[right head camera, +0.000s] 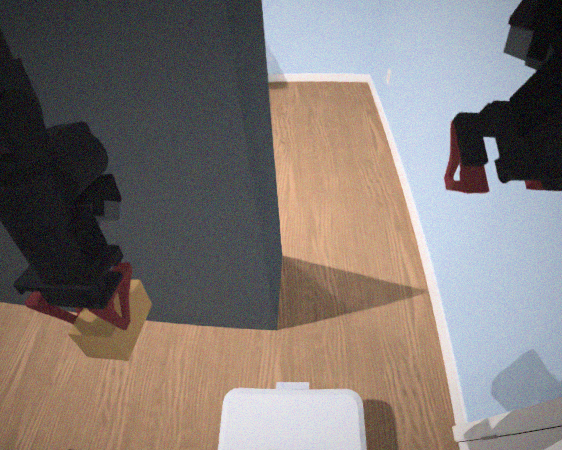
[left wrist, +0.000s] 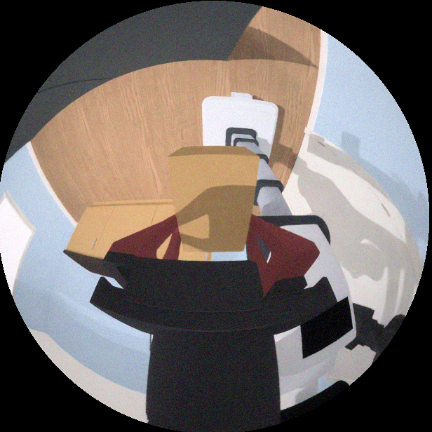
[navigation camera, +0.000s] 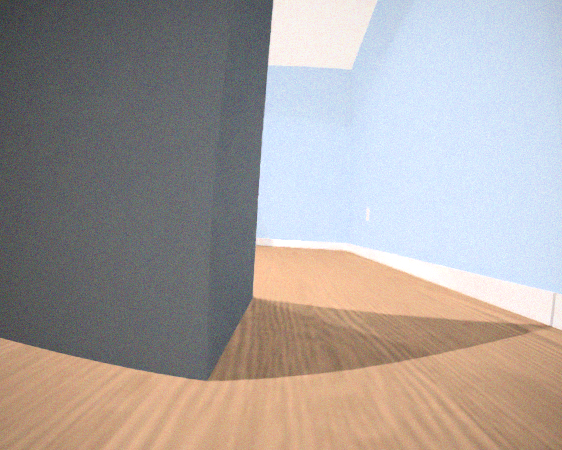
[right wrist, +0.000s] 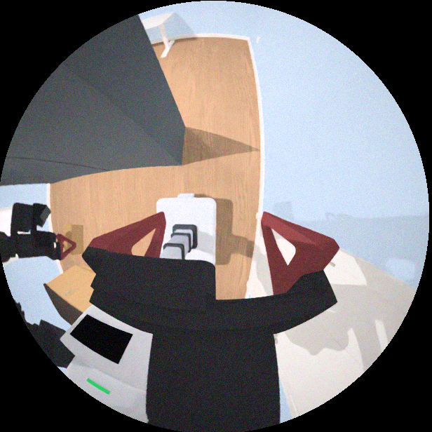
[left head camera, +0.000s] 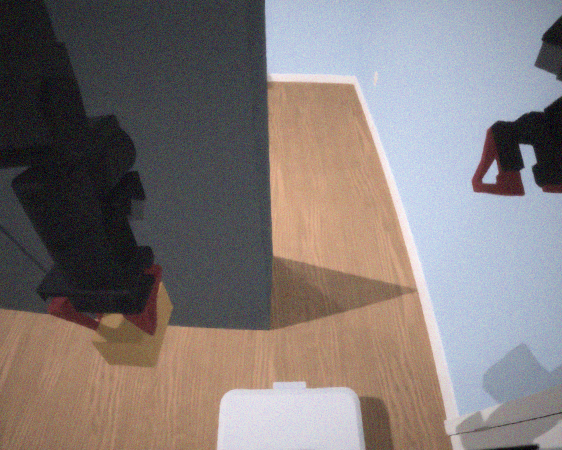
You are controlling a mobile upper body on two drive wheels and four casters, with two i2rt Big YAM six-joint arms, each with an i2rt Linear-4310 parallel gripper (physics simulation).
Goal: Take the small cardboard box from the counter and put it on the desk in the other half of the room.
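Frame: origin at the left arm's base, x down, y back, z left, level; millimetres.
Seen in the pictures: left gripper, fingertip midpoint: point(right head camera: 105, 324) point(left head camera: 129, 329); right gripper, fingertip midpoint: point(right head camera: 487, 183) point(left head camera: 509, 186).
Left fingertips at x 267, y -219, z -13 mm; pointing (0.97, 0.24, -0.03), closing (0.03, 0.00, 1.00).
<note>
A point is followed by its place in that frame.
The small cardboard box point(left head camera: 135, 352) @(x 261, y -191, z -30 mm) point(right head camera: 110, 347) @(x 264, y -190, z -32 mm) point(left wrist: 215, 175) point(right wrist: 77, 232) is tan and is held in the air between the red fingers of my left gripper point(left head camera: 122, 325) @(x 267, y -219, z -13 mm) point(right head camera: 100, 322) @(x 267, y -219, z -13 mm), which is shut on it. In the left wrist view the box sticks out beyond the fingertips. My right gripper point(left head camera: 532, 190) point(right head camera: 507, 187) @(x 144, y -327, z -452 mm) point(right wrist: 213, 216) is wide open and empty, raised at the right. A white table point(right wrist: 159, 21), possibly the desk, shows in part beyond the dark partition in the right wrist view. I cannot tell for sure which surface is the counter.
A tall dark grey partition point(left head camera: 195, 150) @(x 338, y -655, z -5 mm) point(right head camera: 175, 150) @(x 332, y -657, z 29 mm) point(left wrist: 150, 40) point(right wrist: 100, 110) point(navigation camera: 125, 175) @(x 1127, y -656, z -5 mm) stands ahead and to the left. A wood-floored passage runs between its end and the blue wall point(left head camera: 450, 150) @(x 716, y -1192, z -987 mm) point(navigation camera: 450, 125) @(x 666, y -1356, z -993 mm). A wooden cabinet point(left wrist: 125, 220) point(right wrist: 72, 287) and a pale surface point(left wrist: 350, 200) are near my base point(left head camera: 290, 420) @(x 1150, y -206, z -224 mm).
</note>
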